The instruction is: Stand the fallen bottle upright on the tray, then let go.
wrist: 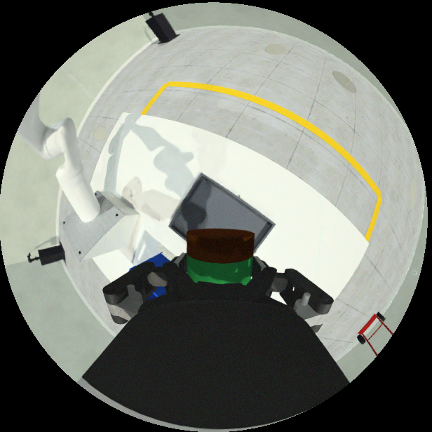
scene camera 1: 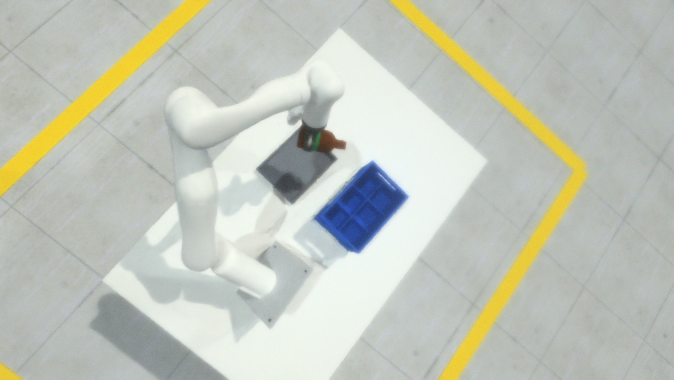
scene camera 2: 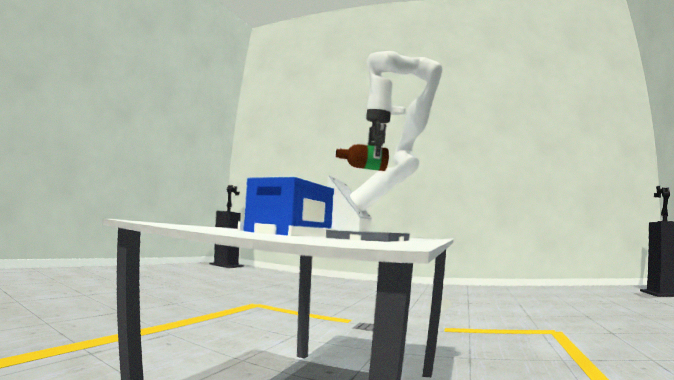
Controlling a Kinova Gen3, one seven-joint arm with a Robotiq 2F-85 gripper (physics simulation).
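Note:
The brown bottle with a green label lies nearly level in the air, its neck slightly higher than its base in the scene camera 2 view. In that view its neck points left, towards the blue crate's side. My gripper points down and is shut on the bottle around its label. The dark grey tray lies flat on the table, well below the bottle. In the wrist view the bottle's base faces the camera and covers part of the tray; its neck is hidden there.
A blue crate with compartments stands on the white table beside the tray and rises well above it. The arm's grey base plate is mounted on the table at the crate's other side.

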